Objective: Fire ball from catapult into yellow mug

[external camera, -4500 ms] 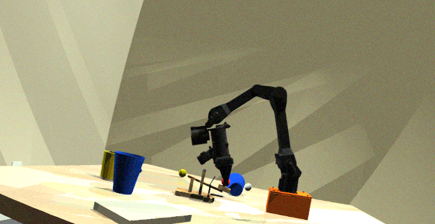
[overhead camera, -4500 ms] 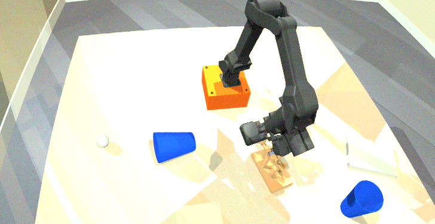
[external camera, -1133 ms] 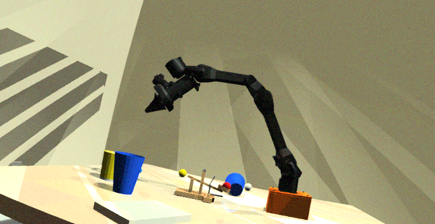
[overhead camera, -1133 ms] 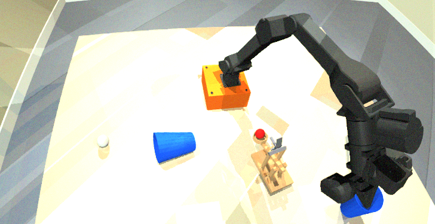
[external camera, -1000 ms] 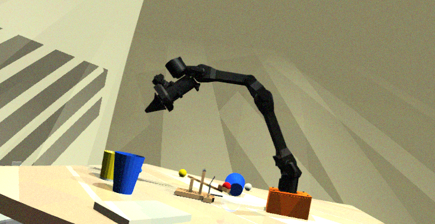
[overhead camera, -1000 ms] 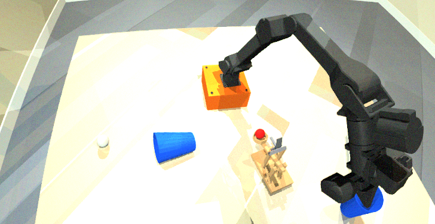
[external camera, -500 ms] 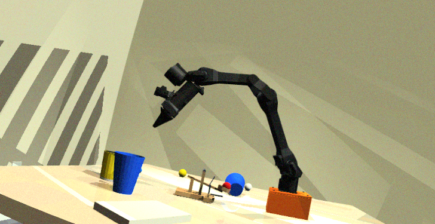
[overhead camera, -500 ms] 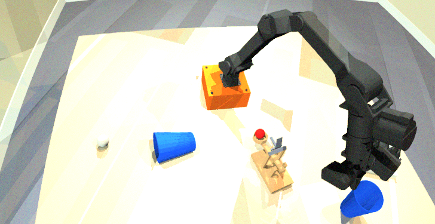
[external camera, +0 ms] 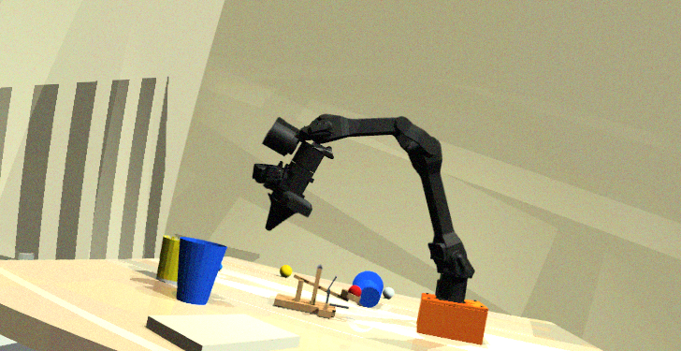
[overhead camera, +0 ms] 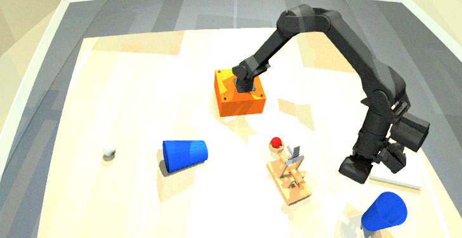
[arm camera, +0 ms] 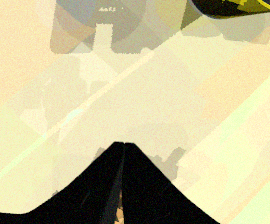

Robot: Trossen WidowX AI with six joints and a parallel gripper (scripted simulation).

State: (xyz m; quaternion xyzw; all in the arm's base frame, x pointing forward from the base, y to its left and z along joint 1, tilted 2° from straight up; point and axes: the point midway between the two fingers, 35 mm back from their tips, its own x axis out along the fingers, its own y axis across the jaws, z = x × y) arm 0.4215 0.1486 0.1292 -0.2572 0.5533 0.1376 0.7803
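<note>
The red ball is 21 cm behind my gripper tip, 11 cm to the right of it and 11 cm below it. Round my gripper tip: flat white slab (30 cm to the left, 16 cm below, 4 cm behind); then yellow mug (21 cm ahead, 14 cm below, 4 cm to the right); then wooden catapult (14 cm behind, 11 cm below, 9 cm to the right).
</note>
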